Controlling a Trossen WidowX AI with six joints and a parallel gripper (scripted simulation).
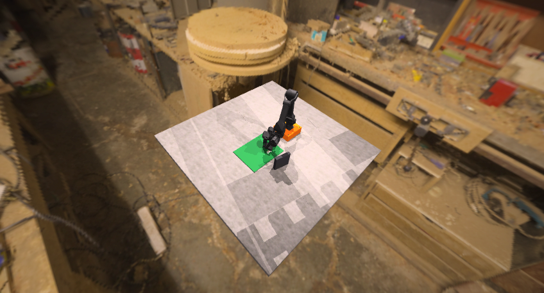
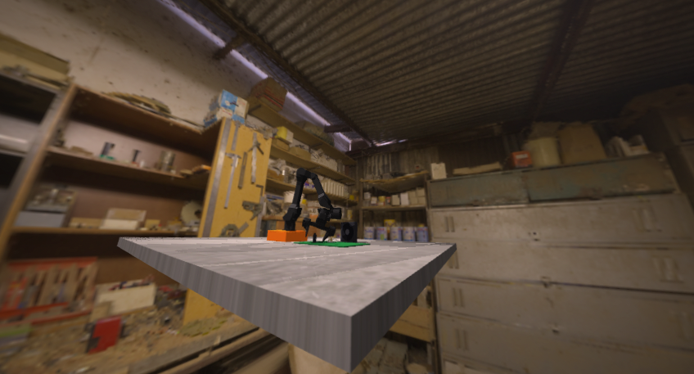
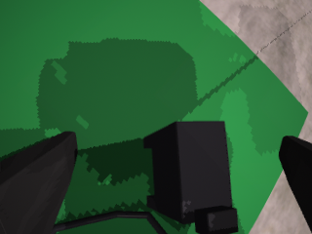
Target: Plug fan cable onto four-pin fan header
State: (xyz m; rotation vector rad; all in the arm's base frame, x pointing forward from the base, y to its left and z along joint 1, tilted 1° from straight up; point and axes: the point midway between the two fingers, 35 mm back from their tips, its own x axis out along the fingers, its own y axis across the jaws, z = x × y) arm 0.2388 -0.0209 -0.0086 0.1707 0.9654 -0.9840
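The black fan plug lies 1 cm to the left of my gripper tip. Also, from my gripper tip: pale header key 10 cm to the left, 4 cm ahead, 1 cm below; then green board 9 cm ahead, 4 cm to the left, 3 cm below; then white fan header 9 cm to the left, 4 cm ahead, 2 cm below.
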